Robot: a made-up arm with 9 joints. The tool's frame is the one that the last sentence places.
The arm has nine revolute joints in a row. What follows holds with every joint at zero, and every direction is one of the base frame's. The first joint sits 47.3 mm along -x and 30.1 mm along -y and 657.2 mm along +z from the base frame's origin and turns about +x. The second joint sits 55.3 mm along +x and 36.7 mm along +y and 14.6 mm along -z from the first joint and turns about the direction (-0.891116, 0.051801, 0.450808). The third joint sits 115.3 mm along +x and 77.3 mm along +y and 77.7 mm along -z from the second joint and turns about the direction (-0.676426, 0.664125, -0.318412). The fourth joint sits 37.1 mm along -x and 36.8 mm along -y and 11.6 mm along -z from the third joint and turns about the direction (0.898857, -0.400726, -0.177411). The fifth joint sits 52.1 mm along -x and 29.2 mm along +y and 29.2 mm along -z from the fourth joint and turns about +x. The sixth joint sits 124.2 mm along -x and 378.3 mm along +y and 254.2 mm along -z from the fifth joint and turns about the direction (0.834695, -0.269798, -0.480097). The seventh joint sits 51.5 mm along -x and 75.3 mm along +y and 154.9 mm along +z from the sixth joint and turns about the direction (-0.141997, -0.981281, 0.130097). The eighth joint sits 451.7 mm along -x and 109.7 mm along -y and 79.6 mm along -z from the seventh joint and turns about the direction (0.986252, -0.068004, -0.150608). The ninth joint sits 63.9 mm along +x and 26 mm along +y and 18.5 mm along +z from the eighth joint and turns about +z. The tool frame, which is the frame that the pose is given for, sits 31.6 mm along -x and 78.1 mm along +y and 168.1 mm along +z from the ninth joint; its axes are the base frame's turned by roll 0.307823, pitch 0.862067 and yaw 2.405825 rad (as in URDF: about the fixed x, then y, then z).
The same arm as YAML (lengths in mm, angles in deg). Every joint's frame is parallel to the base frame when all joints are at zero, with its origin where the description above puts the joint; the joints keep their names.
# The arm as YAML. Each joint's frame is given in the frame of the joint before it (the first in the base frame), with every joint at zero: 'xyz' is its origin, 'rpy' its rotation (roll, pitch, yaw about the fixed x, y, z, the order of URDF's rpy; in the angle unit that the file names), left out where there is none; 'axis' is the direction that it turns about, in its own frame. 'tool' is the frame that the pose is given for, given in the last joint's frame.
units:
  length: mm
  angle: deg
joints:
  - name: joint 1
    type: revolute
    origin:
      xyz: [-47.3, -30.1, 657.2]
    axis: "+x"
  - name: joint 2
    type: revolute
    origin:
      xyz: [55.3, 36.7, -14.6]
    axis: [-0.891116, 0.051801, 0.450808]
  - name: joint 3
    type: revolute
    origin:
      xyz: [115.3, 77.3, -77.7]
    axis: [-0.676426, 0.664125, -0.318412]
  - name: joint 4
    type: revolute
    origin:
      xyz: [-37.1, -36.8, -11.6]
    axis: [0.898876, -0.400689, -0.177395]
  - name: joint 5
    type: revolute
    origin:
      xyz: [-52.1, 29.2, -29.2]
    axis: "+x"
  - name: joint 6
    type: revolute
    origin:
      xyz: [-124.2, 378.3, -254.2]
    axis: [0.834695, -0.269798, -0.480097]
  - name: joint 7
    type: revolute
    origin:
      xyz: [-51.5, 75.3, 154.9]
    axis: [-0.141997, -0.981281, 0.130097]
  - name: joint 8
    type: revolute
    origin:
      xyz: [-451.7, -109.7, -79.6]
    axis: [0.986255, -0.067997, -0.150593]
  - name: joint 9
    type: revolute
    origin:
      xyz: [63.9, 26.0, 18.5]
    axis: "+z"
tool:
  origin:
    xyz: [-31.6, 78.1, 168.1]
    rpy: [17.64, 49.39, 137.84]

